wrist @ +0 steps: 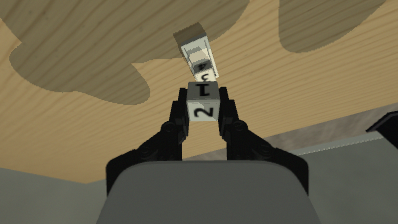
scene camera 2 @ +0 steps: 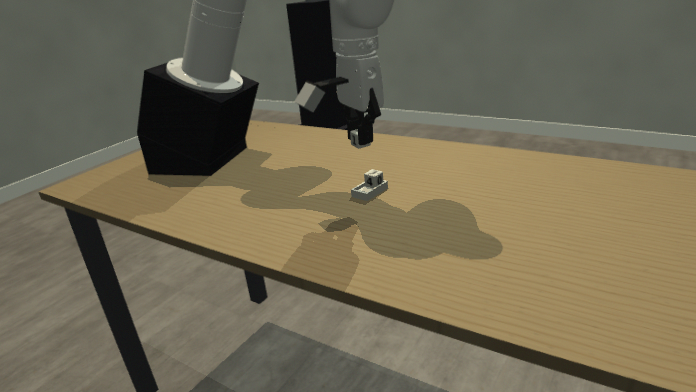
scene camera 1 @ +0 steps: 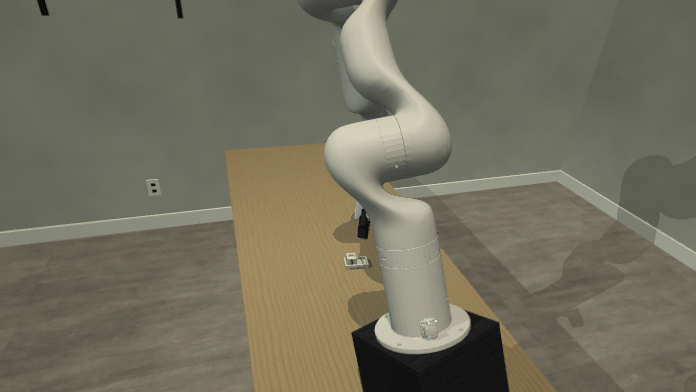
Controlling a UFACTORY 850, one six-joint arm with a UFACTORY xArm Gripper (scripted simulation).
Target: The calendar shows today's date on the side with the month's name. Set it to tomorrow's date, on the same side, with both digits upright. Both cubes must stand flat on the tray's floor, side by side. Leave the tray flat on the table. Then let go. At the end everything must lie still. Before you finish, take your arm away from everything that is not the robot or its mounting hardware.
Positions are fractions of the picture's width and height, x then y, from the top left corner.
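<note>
There's a small calendar tray (wrist: 0.50, 0.22) here, and you'd also see the gripper (wrist: 0.51, 0.44).
</note>
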